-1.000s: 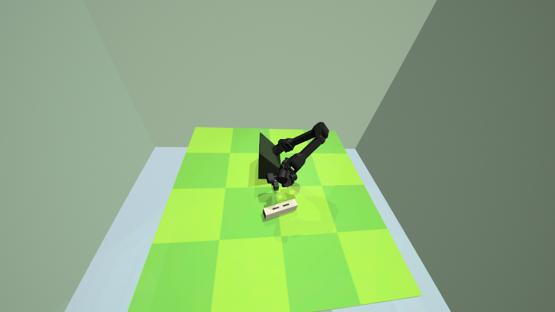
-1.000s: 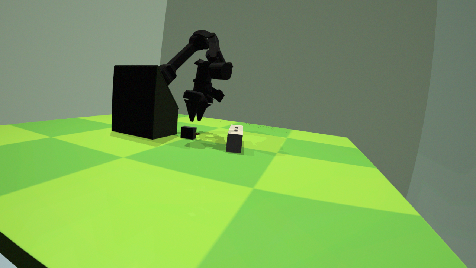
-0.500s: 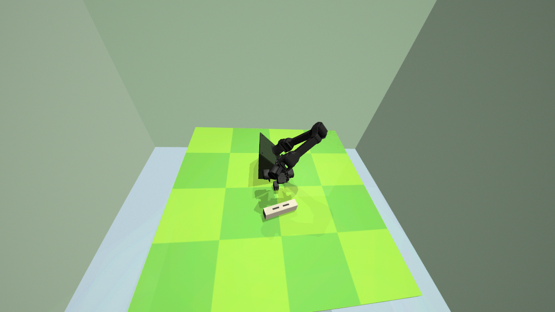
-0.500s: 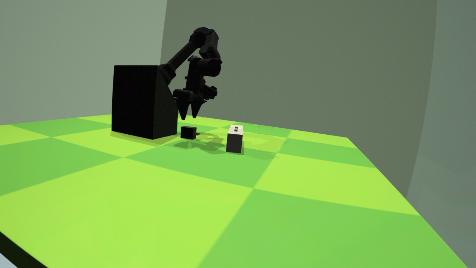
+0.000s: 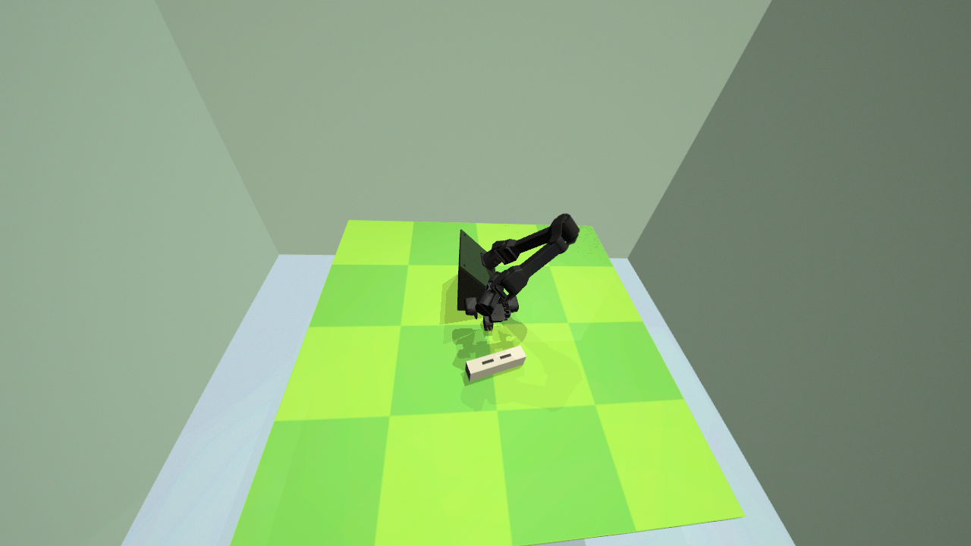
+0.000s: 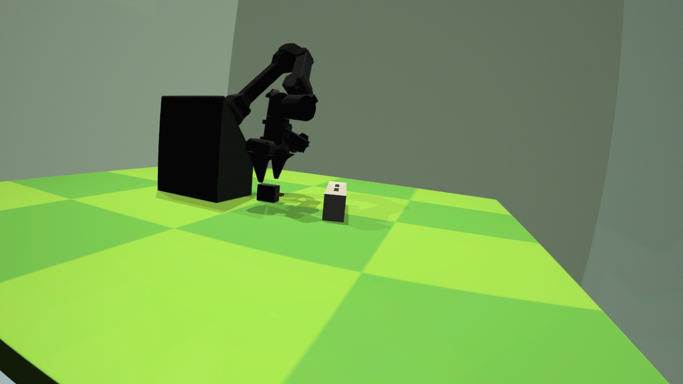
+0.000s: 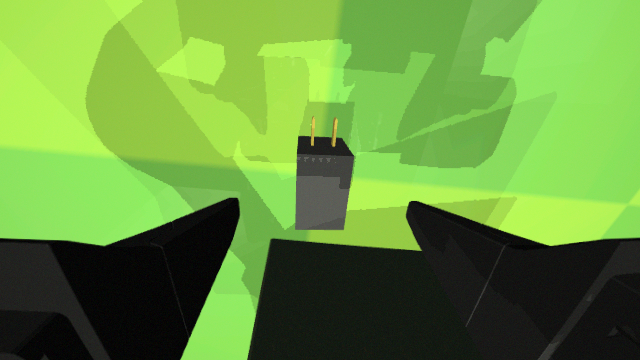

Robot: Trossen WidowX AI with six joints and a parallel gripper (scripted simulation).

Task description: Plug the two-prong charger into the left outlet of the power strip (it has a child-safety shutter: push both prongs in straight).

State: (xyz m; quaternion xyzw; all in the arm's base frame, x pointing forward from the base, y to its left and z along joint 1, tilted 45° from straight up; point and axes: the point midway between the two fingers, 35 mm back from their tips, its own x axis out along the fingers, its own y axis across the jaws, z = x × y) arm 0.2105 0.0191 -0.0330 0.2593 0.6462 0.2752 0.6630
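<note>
Right now my gripper tip is 20 mm short of the charger and 30 mm above it.
</note>
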